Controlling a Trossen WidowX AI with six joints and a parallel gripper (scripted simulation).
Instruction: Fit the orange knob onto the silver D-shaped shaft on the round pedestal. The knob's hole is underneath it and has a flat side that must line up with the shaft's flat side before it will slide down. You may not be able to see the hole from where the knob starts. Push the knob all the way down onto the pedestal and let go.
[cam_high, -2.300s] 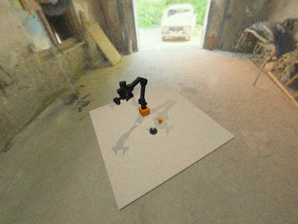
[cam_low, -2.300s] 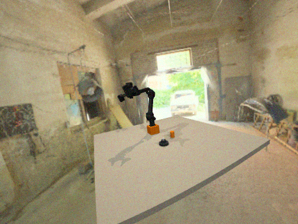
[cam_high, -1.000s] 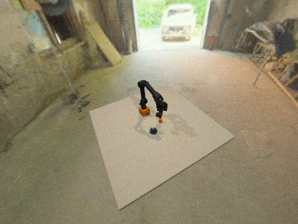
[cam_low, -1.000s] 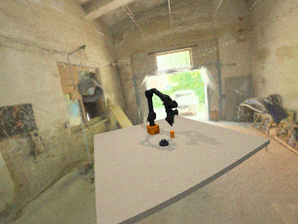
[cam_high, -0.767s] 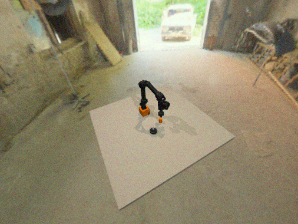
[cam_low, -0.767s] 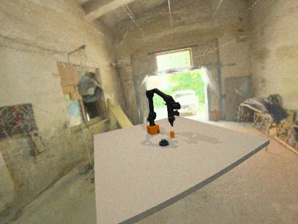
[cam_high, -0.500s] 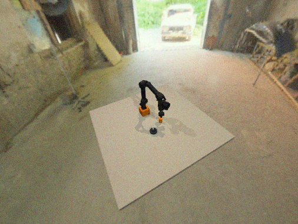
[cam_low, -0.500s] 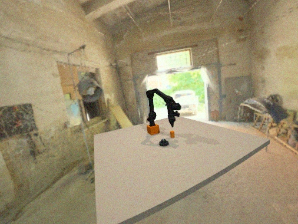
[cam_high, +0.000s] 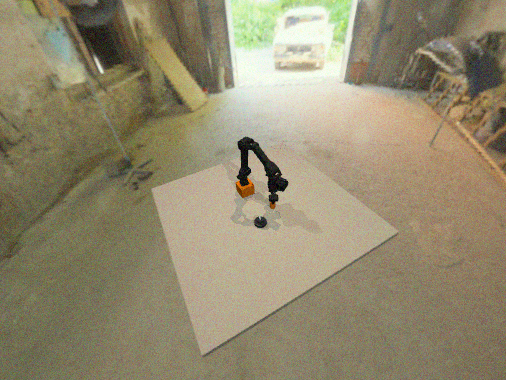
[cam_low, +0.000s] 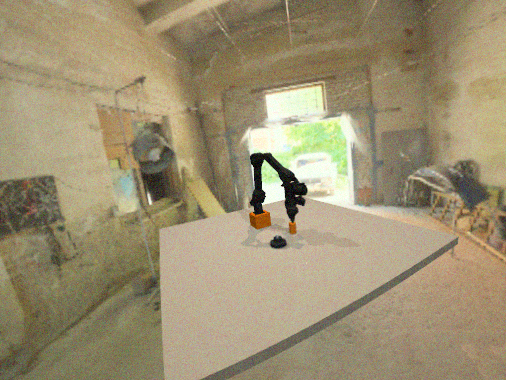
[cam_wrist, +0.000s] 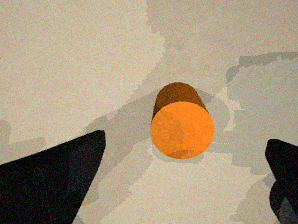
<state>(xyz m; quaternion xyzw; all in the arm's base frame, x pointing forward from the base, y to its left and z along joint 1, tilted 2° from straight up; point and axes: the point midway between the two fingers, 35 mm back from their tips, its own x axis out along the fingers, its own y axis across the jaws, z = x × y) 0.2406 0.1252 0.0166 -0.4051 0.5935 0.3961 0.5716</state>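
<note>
Now: gripper tip 3 cm above the orange knob. The rest, counted from my gripper tip: round black pedestal 14 cm to the right, 10 cm ahead, 5 cm below.
</note>
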